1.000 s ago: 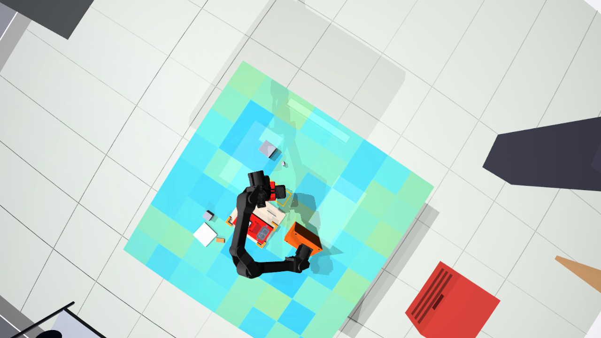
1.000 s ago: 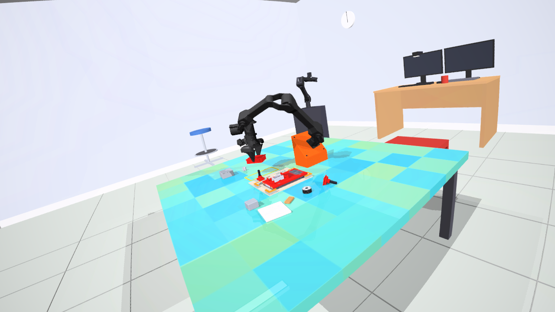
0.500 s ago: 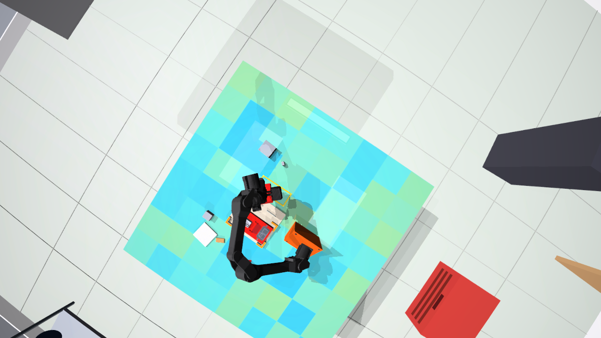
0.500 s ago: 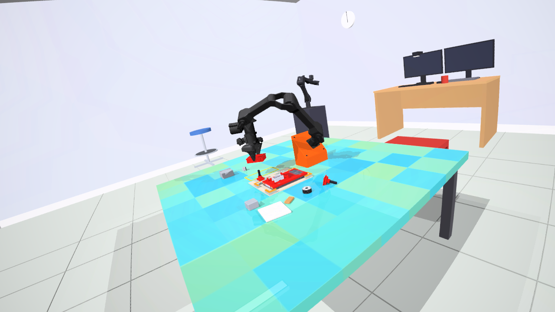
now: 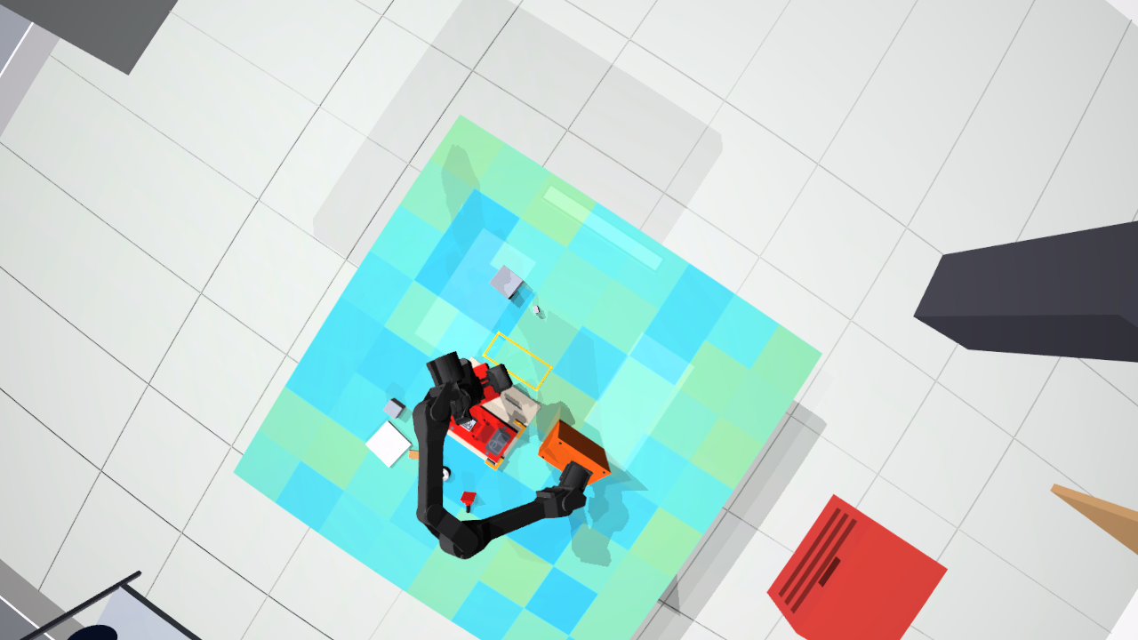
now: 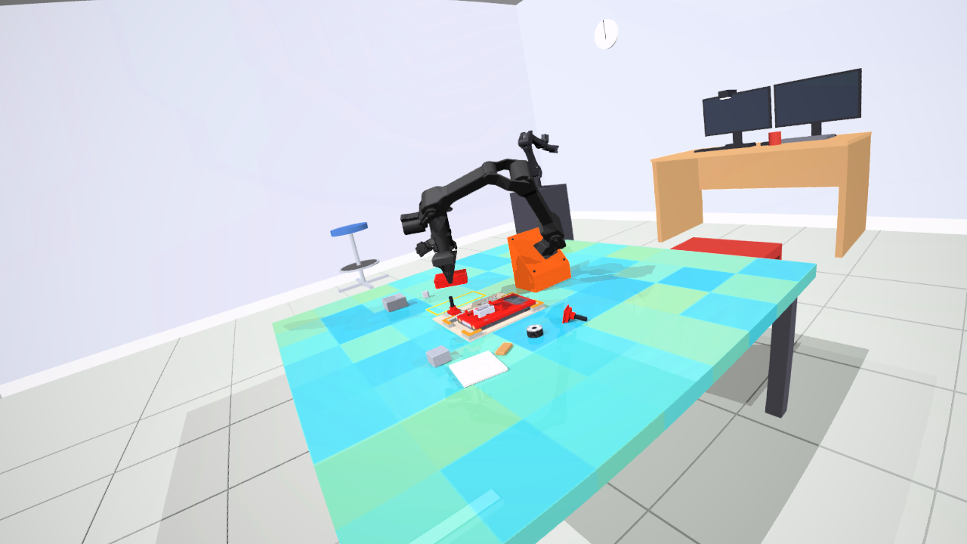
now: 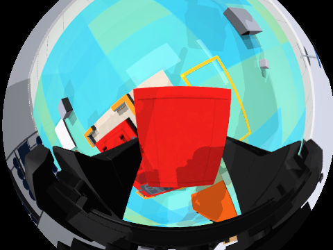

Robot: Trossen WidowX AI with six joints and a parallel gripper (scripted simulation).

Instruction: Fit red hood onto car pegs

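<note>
The beige jig is 30 mm behind my gripper tip, 110 mm to the left of it and 100 mm below it. Round my gripper tip: red hood (10 mm above); black wheel (10 mm behind, 320 mm to the left, 100 mm below); wooden chip (80 mm ahead, 310 mm to the left, 100 mm below).
</note>
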